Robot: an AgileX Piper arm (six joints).
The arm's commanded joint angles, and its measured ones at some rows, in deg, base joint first. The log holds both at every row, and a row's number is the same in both.
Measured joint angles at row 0:
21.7, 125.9, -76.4, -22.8, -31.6, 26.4
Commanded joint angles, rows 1 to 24:
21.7, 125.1, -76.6, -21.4, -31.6, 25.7
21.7, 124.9, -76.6, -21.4, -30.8, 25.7
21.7, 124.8, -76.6, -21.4, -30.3, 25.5
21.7, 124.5, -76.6, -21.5, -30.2, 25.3
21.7, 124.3, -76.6, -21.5, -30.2, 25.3
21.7, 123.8, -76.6, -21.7, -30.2, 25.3
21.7, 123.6, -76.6, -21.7, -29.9, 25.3
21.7, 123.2, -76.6, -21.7, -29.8, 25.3
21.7, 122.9, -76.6, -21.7, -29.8, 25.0
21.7, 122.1, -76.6, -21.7, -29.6, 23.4
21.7, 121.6, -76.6, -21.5, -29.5, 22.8
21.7, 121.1, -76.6, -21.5, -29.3, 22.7
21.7, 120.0, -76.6, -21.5, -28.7, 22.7
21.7, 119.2, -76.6, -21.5, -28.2, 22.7
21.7, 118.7, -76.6, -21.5, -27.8, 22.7
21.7, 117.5, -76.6, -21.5, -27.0, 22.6
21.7, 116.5, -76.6, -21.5, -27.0, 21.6
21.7, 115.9, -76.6, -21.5, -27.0, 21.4
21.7, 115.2, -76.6, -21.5, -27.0, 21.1
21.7, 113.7, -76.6, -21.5, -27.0, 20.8
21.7, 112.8, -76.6, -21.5, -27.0, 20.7
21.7, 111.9, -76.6, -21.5, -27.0, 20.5
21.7, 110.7, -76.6, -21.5, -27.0, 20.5
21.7, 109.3, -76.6, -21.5, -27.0, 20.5
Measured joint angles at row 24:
21.7, 113.6, -76.4, -21.7, -27.0, 21.4
